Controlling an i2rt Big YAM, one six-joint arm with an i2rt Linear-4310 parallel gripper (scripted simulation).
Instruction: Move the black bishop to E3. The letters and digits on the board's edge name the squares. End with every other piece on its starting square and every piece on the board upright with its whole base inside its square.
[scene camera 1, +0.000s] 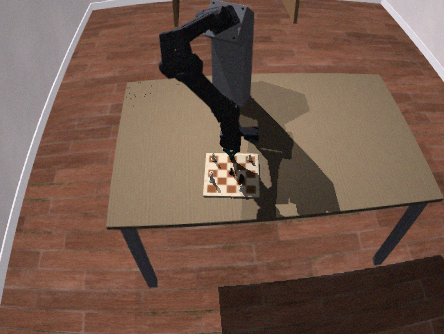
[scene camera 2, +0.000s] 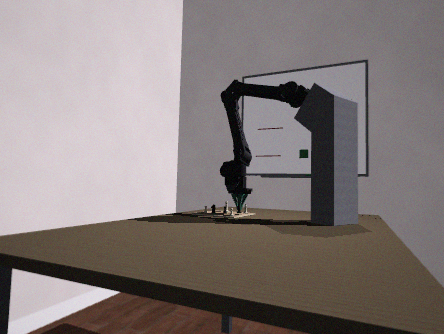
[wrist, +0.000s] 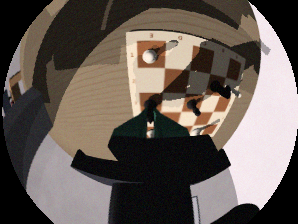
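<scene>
The gripper (wrist: 150, 111) sits 0.13 m from the lens, while a chessboard (wrist: 186, 65) is 0.14 m from the lens.
</scene>
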